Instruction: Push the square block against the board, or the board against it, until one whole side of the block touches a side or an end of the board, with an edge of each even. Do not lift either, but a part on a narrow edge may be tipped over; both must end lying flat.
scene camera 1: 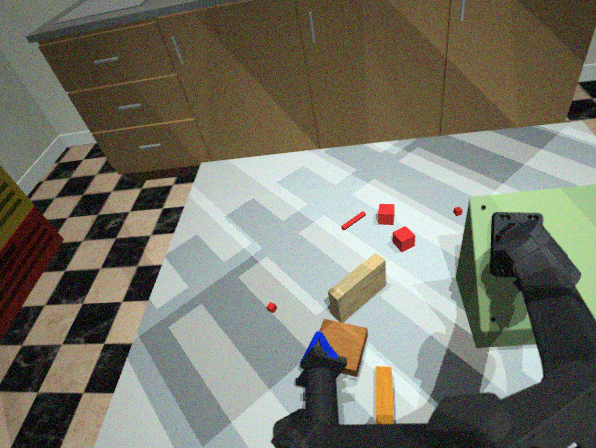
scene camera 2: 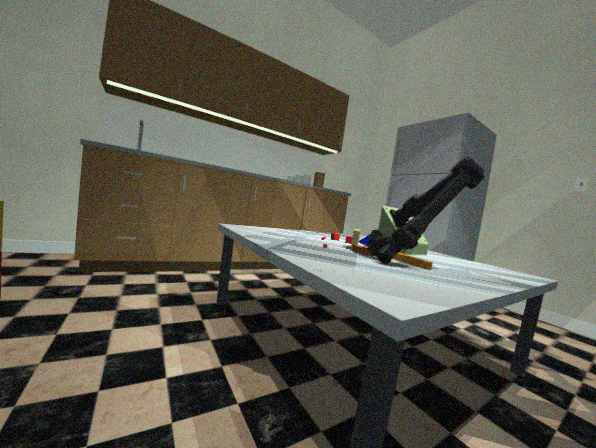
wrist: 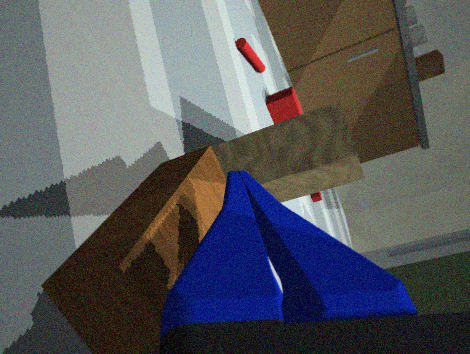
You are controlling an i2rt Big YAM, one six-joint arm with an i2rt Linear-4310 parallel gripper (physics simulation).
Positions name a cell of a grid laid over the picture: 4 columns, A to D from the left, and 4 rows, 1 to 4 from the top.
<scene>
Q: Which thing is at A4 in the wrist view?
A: A square block.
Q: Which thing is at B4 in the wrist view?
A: The gripper.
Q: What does the orange bar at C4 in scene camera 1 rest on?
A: The table.
</scene>
